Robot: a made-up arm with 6 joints.
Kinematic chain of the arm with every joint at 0, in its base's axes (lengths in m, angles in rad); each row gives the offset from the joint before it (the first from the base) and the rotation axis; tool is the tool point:
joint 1: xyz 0 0 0.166 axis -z
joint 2: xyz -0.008 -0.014 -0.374 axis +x
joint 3: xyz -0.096 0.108 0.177 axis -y
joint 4: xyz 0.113 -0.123 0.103 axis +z
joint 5: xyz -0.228 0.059 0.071 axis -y
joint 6: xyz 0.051 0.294 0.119 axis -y
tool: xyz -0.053 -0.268 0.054
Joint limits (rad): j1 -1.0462..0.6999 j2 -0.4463..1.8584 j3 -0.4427..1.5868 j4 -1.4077..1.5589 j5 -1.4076..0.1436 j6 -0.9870..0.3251
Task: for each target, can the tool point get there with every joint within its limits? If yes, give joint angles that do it. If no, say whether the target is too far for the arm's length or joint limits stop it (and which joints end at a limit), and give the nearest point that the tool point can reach.
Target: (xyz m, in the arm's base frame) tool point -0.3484 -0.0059 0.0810
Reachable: yes | joints -0.0327 0.2228 1.4301 -0.2212 -1.0640 -0.1366
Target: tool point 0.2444 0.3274 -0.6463
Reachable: no: joint limits stop it (at a limit: joint 1, joint 2, joint 3, joint 4, joint 5, joint 6) | nearest point 0.3524 -0.1381 -0.6067 | short by 0.480 m
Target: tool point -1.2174 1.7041 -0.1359
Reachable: no: too far | nearest point -0.3358 0.4700 -0.0104 | short by 1.522 m
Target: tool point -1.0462 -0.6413 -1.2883
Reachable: no: too far | nearest point -0.4293 -0.2632 -0.5878 | short by 1.007 m
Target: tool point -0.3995 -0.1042 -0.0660
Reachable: yes | joints 0.5199 1.0432 1.0499 1.1469 -1.0808 -0.6082
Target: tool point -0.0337 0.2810 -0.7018
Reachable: no: joint limits stop it (at a limit: joint 1, joint 2, joint 3, joint 5, joint 6) | nearest point -0.3699 0.2230 -0.4816 | short by 0.406 m
